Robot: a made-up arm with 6 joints.
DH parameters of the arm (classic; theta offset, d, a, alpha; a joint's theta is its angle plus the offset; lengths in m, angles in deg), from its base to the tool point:
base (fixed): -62.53 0 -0.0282 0
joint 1: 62.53 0.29 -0.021 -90
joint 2: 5.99 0 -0.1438 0
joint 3: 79.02 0.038 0.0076 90
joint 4: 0 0.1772 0.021 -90
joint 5: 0 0.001 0.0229 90
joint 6: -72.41 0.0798 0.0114 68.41
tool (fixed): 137.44 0.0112 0 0
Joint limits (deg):
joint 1: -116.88..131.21
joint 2: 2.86..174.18
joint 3: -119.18..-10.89
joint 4: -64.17..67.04
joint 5: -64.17..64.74
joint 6: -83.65..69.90
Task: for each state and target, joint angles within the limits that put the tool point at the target. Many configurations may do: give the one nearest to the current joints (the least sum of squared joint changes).
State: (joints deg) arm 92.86 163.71 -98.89 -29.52 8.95 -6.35
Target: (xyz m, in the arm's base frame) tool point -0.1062 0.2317 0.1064
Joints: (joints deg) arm 112.85 152.70 -93.58 -26.20 9.11 -7.24
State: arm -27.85 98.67 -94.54 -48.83 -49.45 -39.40
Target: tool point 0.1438 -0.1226 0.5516
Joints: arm -57.66 89.52 -109.30 -44.57 -42.26 -36.85
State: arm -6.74 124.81 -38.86 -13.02 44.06 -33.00
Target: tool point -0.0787 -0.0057 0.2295
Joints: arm 4.33 126.25 -14.23 -32.44 64.74 -17.33
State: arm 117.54 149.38 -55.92 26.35 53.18 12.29
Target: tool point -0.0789 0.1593 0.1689
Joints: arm 96.89 125.48 -73.56 14.52 52.45 12.00
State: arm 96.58 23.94 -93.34 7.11 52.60 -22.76
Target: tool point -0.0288 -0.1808 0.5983
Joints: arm 96.62 13.62 -119.18 13.62 5.63 -28.91
